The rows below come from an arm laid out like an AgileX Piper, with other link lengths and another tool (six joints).
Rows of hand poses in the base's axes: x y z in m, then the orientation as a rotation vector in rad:
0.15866, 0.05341, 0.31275, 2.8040, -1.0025, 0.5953
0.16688, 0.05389, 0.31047, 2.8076, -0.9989, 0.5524
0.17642, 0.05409, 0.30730, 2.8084, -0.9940, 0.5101
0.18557, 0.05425, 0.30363, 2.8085, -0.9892, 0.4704
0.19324, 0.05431, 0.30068, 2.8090, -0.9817, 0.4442
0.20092, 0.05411, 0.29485, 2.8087, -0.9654, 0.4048
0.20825, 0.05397, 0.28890, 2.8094, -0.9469, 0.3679
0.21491, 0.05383, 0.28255, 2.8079, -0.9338, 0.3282
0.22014, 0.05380, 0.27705, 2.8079, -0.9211, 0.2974
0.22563, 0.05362, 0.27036, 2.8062, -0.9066, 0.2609
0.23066, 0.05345, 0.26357, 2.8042, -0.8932, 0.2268
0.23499, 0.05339, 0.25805, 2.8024, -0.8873, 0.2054
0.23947, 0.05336, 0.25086, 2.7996, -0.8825, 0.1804
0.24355, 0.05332, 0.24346, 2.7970, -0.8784, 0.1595
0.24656, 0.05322, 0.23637, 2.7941, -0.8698, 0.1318
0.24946, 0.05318, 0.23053, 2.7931, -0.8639, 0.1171
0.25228, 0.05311, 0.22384, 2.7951, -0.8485, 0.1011
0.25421, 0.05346, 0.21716, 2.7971, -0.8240, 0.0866
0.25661, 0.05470, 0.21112, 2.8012, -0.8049, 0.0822
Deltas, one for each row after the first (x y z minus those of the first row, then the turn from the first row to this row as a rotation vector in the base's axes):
0.00822, 0.00048, -0.00228, 0.0037, 0.0286, 0.0004
0.01776, 0.00068, -0.00545, 0.0049, 0.0573, 0.0005
0.02691, 0.00084, -0.00912, 0.0059, 0.0844, 0.0006
0.03458, 0.00090, -0.01207, 0.0054, 0.1028, 0.0032
0.04226, 0.00070, -0.01790, 0.0021, 0.1314, 0.0097
0.04959, 0.00056, -0.02385, -0.0010, 0.1585, 0.0181
0.05625, 0.00042, -0.03020, -0.0029, 0.1870, 0.0227
0.06148, 0.00039, -0.03570, -0.0041, 0.2093, 0.0282
0.06697, 0.00021, -0.04239, -0.0063, 0.2359, 0.0339
0.07200, 0.00004, -0.04918, -0.0082, 0.2609, 0.0390
0.07633, -0.00002, -0.05470, -0.0087, 0.2763, 0.0407
0.08081, -0.00005, -0.06189, -0.0088, 0.2941, 0.0412
0.08489, -0.00009, -0.06929, -0.0091, 0.3091, 0.0416
0.08790, -0.00019, -0.07638, -0.0099, 0.3293, 0.0443
0.09080, -0.00023, -0.08222, -0.0103, 0.3400, 0.0467
0.09362, -0.00030, -0.08891, -0.0115, 0.3524, 0.0557
0.09555, 0.00005, -0.09559, -0.0162, 0.3651, 0.0702
0.09795, 0.00129, -0.10163, -0.0190, 0.3699, 0.0829

